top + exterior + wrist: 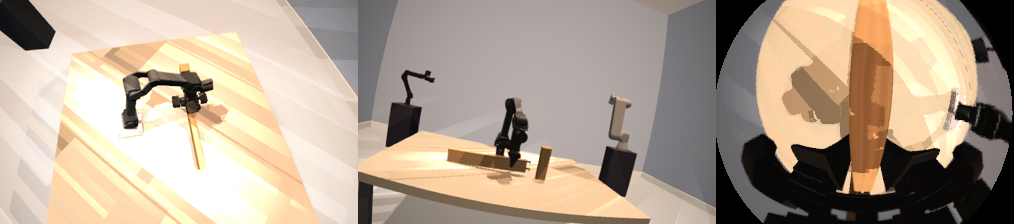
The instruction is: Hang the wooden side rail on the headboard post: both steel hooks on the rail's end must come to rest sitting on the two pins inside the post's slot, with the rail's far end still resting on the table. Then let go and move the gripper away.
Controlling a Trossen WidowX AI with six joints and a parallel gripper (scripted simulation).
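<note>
Now: gripper tip 17 cm to the right of the headboard post, 4 cm below it and 1 cm past it.
</note>
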